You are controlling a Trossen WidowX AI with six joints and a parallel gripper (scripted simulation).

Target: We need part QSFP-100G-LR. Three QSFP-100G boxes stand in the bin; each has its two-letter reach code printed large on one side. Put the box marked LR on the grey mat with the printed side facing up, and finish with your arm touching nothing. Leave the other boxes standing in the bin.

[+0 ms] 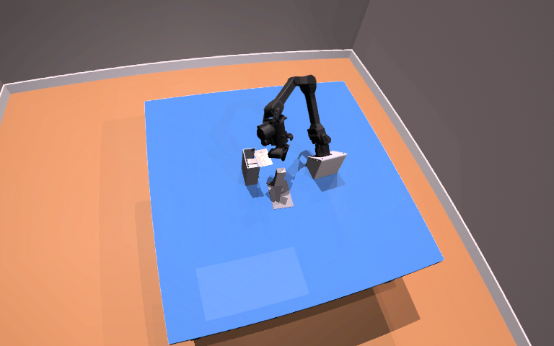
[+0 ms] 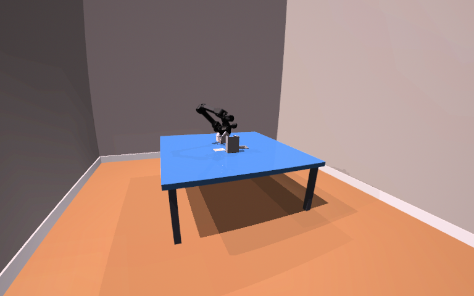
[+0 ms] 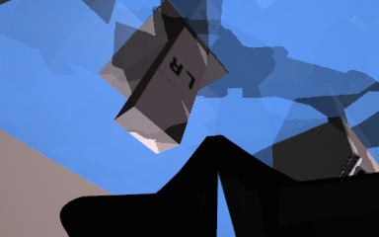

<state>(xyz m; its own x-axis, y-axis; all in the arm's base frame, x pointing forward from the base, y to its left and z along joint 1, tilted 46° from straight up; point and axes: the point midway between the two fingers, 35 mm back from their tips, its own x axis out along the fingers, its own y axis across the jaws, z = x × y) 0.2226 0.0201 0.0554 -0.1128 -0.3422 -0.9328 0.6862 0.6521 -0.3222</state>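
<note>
My gripper tip is now 30 mm short of the white box, 30 mm to the right of it and 70 mm above it. From my gripper tip the other things lie so: flat white piece (40 mm ahead, 130 mm to the right, 130 mm below); then grey mat (40 mm ahead, 100 mm to the left, 130 mm below).
</note>
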